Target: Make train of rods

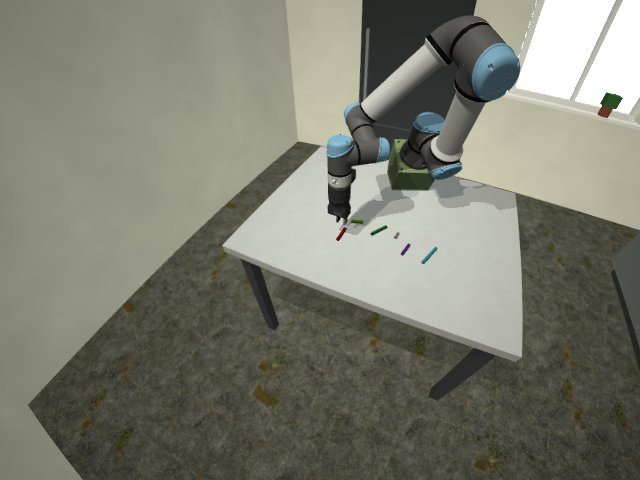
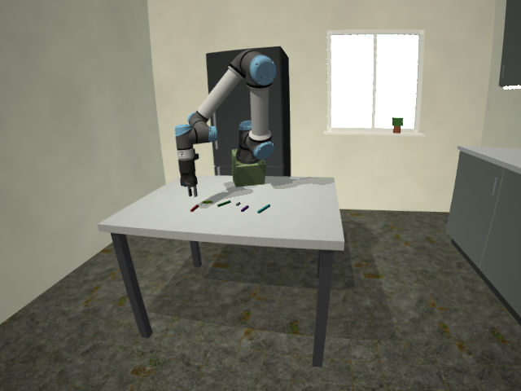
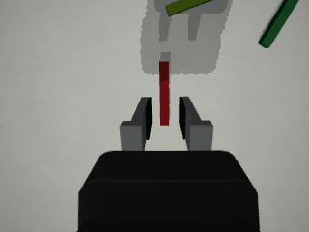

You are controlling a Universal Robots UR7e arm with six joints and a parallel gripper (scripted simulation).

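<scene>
Right now the red rod is 80 mm below my hand. Round my hand: lime rod 90 mm behind, 80 mm below, 20 mm to the left; green rod 120 mm to the left, 90 mm behind, 80 mm below; grey rod 200 mm to the left, 100 mm behind, 80 mm below.
</scene>
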